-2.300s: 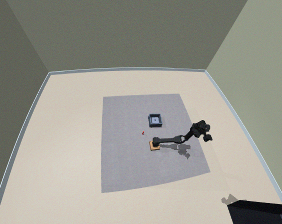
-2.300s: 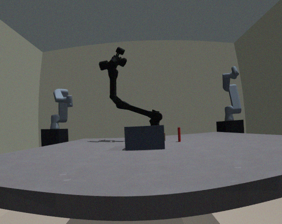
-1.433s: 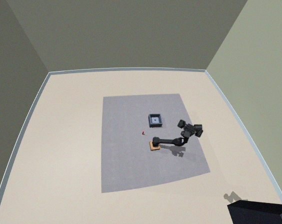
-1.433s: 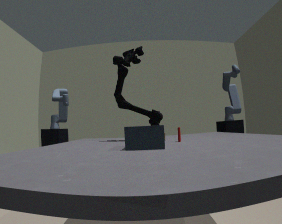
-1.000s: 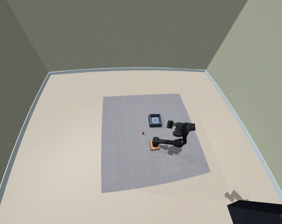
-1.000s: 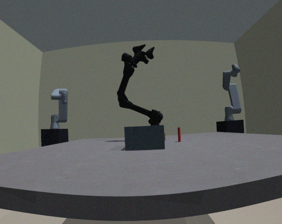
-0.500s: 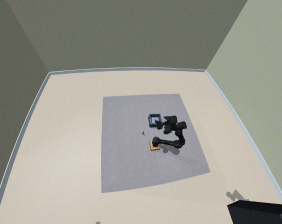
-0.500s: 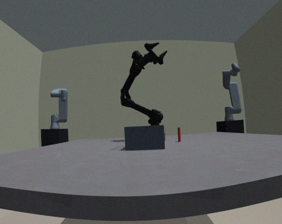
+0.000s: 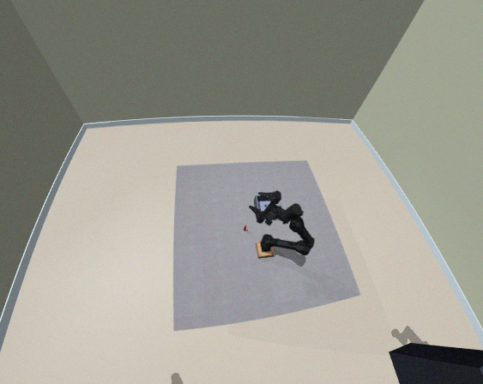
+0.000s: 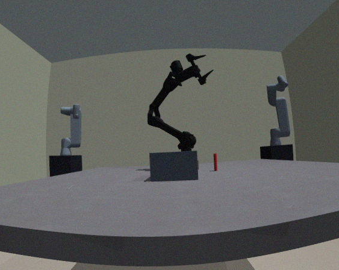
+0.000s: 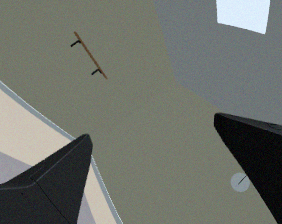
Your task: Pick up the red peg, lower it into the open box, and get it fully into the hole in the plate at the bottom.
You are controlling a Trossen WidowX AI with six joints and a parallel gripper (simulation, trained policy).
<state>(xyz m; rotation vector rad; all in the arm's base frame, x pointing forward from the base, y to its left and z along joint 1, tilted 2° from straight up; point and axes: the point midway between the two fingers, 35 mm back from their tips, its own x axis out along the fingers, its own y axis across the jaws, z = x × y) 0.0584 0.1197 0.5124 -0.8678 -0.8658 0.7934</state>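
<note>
Right now my gripper tip is 70 mm short of the red peg, 30 mm to the left of it and 530 mm above it. The rest, counted from my gripper tip: grey-blue box 230 mm ahead, 220 mm to the right, 540 mm below; plate 230 mm ahead, 220 mm to the right, 520 mm below.
</note>
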